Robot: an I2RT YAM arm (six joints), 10 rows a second.
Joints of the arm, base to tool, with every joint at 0 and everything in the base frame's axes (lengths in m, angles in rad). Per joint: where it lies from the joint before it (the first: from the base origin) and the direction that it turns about. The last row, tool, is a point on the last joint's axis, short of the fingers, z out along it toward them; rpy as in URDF.
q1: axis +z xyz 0 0 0.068
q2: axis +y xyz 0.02 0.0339 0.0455
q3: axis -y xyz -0.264 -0.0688 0
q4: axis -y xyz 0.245 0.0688 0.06
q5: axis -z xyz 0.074 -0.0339 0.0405
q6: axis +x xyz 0.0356 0 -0.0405
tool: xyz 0 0 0 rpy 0 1.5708 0
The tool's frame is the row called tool.
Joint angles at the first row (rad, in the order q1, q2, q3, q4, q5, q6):
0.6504 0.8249 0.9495 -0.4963 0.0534 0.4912
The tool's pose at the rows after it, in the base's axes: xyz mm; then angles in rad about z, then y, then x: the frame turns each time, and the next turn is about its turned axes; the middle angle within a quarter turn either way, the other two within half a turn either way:
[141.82 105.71 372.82 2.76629 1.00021 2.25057]
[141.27 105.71 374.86 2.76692 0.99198 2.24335]
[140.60 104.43 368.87 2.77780 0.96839 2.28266]
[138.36 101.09 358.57 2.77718 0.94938 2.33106]
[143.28 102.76 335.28 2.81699 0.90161 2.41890]
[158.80 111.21 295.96 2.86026 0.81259 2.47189]
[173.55 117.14 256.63 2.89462 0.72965 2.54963]
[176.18 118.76 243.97 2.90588 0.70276 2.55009]
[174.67 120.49 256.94 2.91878 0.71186 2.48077]
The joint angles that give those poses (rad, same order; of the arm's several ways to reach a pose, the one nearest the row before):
0.6504 0.8344 1.0061 -0.5185 0.0492 0.4807
0.6504 0.8364 1.0159 -0.5276 0.0398 0.4870
0.6504 0.8318 1.0029 -0.5509 0.0571 0.5028
0.6504 0.8128 0.9693 -0.5712 0.0936 0.5198
0.6445 0.8220 0.9029 -0.5681 0.1108 0.5405
0.6226 0.8824 0.7924 -0.4807 0.0634 0.5721
0.6016 0.9721 0.7037 -0.3994 0.0462 0.5943
0.5967 0.9955 0.6696 -0.3602 0.0215 0.5998
0.5968 0.9773 0.6980 -0.3621 -0.0420 0.5870

